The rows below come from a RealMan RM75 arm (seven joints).
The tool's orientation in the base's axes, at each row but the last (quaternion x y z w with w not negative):
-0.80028, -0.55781, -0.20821, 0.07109
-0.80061, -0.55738, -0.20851, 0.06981
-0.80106, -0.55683, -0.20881, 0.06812
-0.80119, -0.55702, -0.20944, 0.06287
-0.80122, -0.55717, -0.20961, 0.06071
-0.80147, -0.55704, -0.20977, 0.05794
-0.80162, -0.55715, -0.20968, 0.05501
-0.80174, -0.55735, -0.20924, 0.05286
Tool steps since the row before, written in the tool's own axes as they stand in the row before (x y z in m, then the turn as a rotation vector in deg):
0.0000, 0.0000, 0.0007, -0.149, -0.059, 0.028
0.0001, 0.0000, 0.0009, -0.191, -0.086, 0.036
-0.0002, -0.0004, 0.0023, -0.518, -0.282, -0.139
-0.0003, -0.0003, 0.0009, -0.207, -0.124, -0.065
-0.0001, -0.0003, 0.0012, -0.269, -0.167, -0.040
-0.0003, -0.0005, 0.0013, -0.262, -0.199, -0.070
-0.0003, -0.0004, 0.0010, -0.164, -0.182, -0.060
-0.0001, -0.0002, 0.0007, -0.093, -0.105, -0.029
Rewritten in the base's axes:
0.0002, 0.0002, -0.0006, -0.091, -0.097, -0.094
0.0003, 0.0004, -0.0008, -0.126, -0.121, -0.122
0.0002, 0.0008, -0.0022, -0.447, -0.390, -0.122
-0.0001, 0.0002, -0.0010, -0.192, -0.155, -0.042
0.0000, 0.0004, -0.0012, -0.242, -0.184, -0.095
-0.0002, 0.0004, -0.0014, -0.278, -0.176, -0.070
-0.0002, 0.0002, -0.0011, -0.231, -0.094, -0.037
0.0000, 0.0002, -0.0007, -0.131, -0.051, -0.026

